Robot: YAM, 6 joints.
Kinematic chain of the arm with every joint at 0, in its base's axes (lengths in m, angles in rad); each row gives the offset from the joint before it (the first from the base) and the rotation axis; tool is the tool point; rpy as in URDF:
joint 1: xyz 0 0 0.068 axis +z
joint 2: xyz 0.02 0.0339 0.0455 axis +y
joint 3: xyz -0.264 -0.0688 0 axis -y
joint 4: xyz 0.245 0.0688 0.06 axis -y
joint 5: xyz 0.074 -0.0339 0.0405 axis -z
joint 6: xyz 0.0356 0 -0.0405 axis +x
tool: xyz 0 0 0 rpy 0 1.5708 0
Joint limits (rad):
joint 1: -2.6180..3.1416
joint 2: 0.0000..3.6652
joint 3: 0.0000..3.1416
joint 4: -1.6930..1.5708
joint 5: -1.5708..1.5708
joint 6: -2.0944..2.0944
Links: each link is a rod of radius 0.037 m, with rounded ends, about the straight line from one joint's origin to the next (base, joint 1, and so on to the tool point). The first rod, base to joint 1, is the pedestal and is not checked.
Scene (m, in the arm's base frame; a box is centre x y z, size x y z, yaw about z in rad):
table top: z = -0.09
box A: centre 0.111 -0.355 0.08 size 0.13 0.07 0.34 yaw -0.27
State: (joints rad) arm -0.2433 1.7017 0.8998 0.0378 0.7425 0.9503
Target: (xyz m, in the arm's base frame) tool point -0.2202 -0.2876 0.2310
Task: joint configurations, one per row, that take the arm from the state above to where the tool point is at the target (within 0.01 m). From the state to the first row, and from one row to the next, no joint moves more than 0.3 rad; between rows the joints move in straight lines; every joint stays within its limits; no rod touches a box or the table.
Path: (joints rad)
1: -0.4827 1.6687 1.0192 0.0731 0.7503 0.9503
2: -0.7221 1.6357 1.1386 0.1085 0.7581 0.9503
3: -0.9614 1.6027 1.2580 0.1438 0.7659 0.9503
4: -1.2008 1.5697 1.3775 0.1792 0.7737 0.9503
5: -1.4380 1.5931 1.2925 0.1541 0.7953 0.9503
6: -1.6753 1.6166 1.2076 0.1291 0.8168 0.9503
7: -1.9125 1.6400 1.1227 0.1040 0.8384 0.9503
8: -2.1497 1.6634 1.0378 0.0790 0.8600 0.9503

